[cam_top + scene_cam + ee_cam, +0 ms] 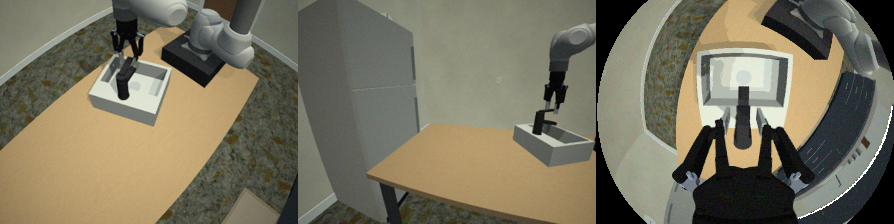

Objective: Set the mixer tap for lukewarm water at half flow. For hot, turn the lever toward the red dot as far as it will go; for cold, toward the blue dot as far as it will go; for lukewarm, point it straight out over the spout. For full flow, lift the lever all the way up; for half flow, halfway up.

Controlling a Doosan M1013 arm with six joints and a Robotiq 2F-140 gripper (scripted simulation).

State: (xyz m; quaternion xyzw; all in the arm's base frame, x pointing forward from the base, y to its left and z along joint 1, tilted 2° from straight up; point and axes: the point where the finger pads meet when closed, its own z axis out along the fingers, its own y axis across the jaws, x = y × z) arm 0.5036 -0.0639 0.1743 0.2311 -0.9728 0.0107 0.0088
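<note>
The lever is 3 cm ahead of my hand, 1 cm to the left of it and 2 cm below it. From my hand the other things lie so: white sink basin (4 cm behind, 2 cm to the right, 25 cm below); black mixer tap (5 cm ahead, 2 cm to the left, 6 cm below).
</note>
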